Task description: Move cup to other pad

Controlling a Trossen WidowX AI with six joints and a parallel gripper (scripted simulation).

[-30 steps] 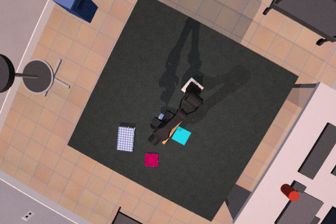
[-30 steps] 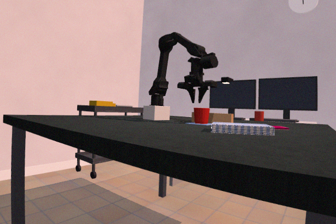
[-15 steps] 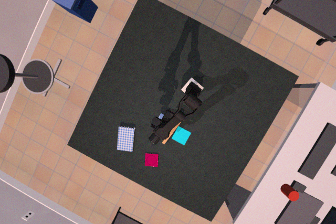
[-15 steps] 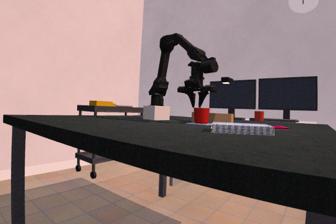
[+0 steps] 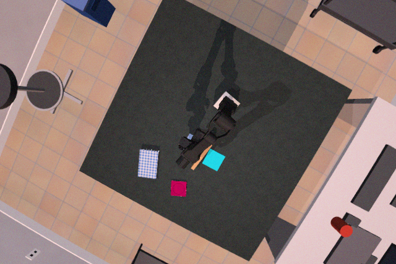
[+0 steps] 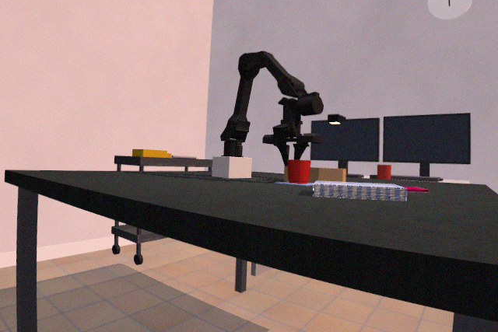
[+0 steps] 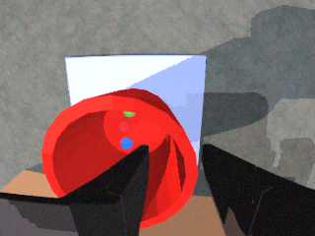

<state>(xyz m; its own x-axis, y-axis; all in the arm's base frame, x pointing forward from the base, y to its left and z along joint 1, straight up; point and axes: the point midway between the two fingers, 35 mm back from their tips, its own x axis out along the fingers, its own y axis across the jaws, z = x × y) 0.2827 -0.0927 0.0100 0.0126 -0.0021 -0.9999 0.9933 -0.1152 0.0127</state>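
The red cup is 70 mm below my hand and 30 mm ahead of it. Round my hand: blue marble (70 mm below, 40 mm ahead, 10 mm to the left); then wooden bar (80 mm to the left, 70 mm below, 50 mm ahead); then green marble (70 mm below, 30 mm ahead, 20 mm to the right).
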